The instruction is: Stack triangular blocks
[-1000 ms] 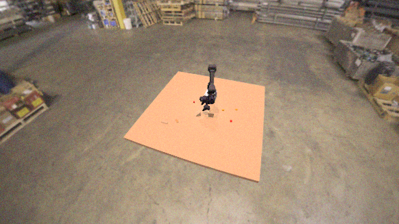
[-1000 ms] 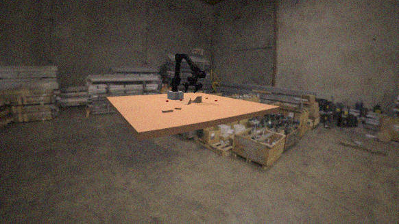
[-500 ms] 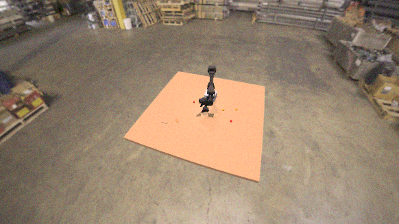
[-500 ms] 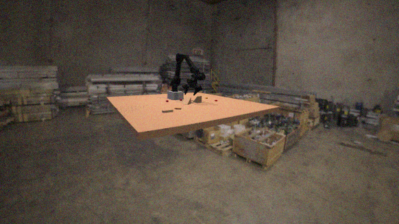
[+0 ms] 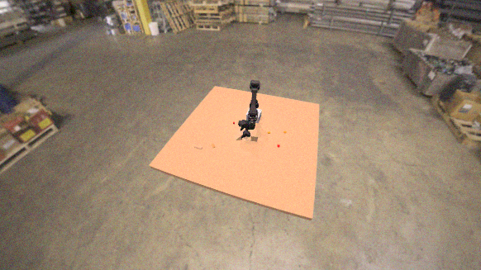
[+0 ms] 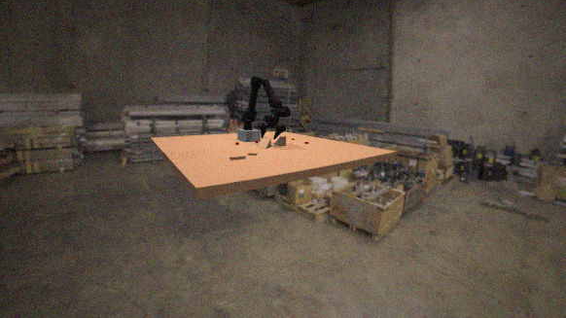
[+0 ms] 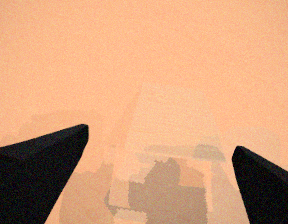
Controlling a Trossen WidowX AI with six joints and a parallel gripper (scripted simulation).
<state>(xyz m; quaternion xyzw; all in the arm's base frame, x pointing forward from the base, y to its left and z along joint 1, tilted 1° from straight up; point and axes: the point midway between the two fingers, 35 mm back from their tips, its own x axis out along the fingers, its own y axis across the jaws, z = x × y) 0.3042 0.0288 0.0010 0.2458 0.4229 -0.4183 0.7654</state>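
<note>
My gripper tip is 4 cm above the triangular wooden block and 1 cm to the left of it. Also, from my gripper tip: flat tan piece (29 cm to the right, 26 cm ahead, 5 cm below); then red cube (34 cm to the left, 5 cm below, 5 cm behind).
</note>
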